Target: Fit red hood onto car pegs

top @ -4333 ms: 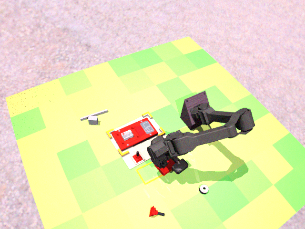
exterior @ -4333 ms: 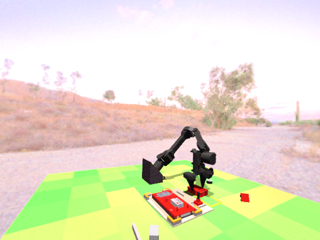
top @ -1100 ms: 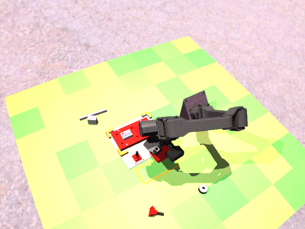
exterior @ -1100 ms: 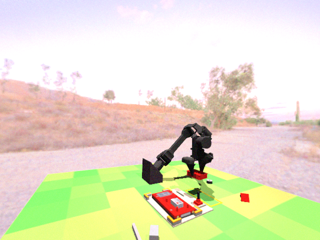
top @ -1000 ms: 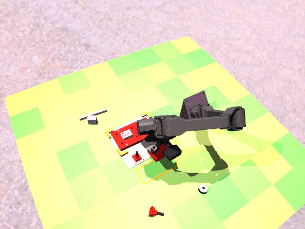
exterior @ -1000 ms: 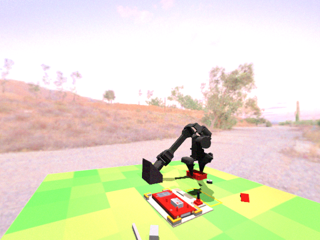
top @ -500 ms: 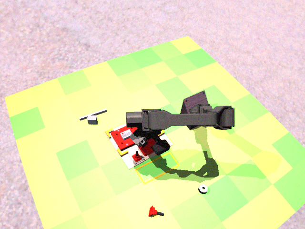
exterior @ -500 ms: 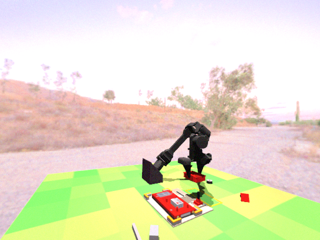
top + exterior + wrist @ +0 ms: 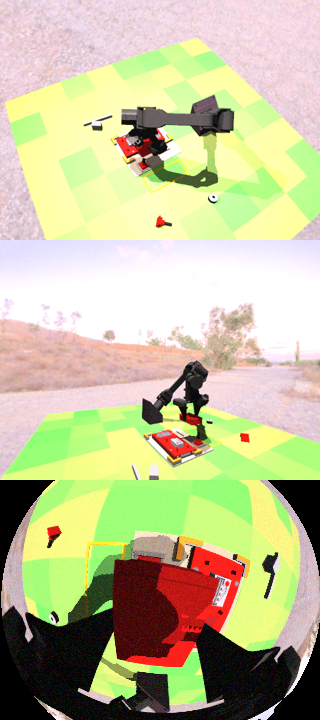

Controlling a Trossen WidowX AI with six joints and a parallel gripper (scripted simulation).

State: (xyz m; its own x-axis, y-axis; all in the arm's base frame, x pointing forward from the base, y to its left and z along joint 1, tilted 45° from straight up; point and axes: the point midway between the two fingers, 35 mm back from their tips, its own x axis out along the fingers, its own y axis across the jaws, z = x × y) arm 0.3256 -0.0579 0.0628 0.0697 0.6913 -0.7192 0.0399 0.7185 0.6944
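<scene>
Right now my gripper tip is 1 cm short of the grey engine block, 9 cm to the left of it and 9 cm above it. The rest, counted from my gripper tip: hood (1 cm above); then white jig (3 cm behind, 8 cm to the right, 10 cm below).
</scene>
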